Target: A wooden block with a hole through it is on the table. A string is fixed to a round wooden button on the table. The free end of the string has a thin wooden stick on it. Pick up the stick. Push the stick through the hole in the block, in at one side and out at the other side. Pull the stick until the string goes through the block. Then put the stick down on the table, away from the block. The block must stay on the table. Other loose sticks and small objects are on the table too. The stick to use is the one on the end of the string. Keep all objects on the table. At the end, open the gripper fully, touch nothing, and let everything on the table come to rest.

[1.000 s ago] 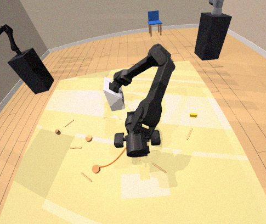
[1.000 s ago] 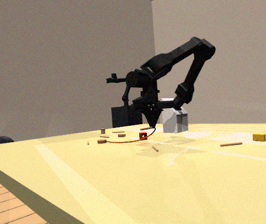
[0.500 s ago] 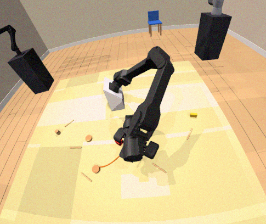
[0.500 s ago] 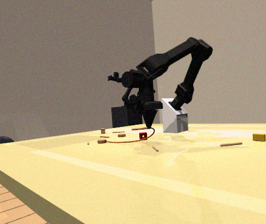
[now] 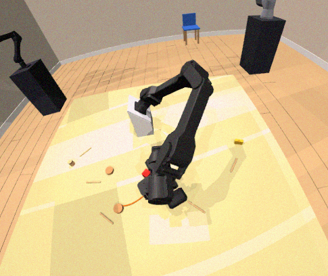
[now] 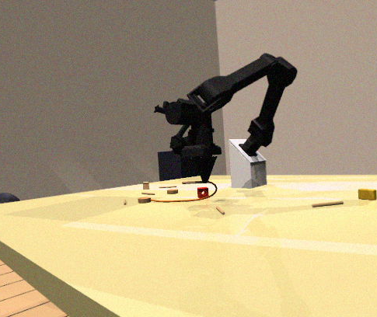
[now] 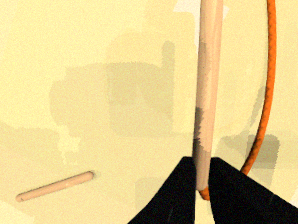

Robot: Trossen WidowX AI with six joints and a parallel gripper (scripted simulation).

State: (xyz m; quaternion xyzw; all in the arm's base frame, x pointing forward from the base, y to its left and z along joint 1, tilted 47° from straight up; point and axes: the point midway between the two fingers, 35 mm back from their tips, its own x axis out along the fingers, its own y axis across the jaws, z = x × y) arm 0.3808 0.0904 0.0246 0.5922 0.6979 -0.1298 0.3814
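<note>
Right now my gripper tip is 90 mm past the red block, 80 mm to the left of it and 40 mm above it. Also, from my gripper tip: thin wooden stick 10 mm to the right, 10 mm ahead; yellow block 360 mm to the left, 180 mm behind, 50 mm below; round wooden button 210 mm to the right, 50 mm below, 40 mm ahead.
</note>
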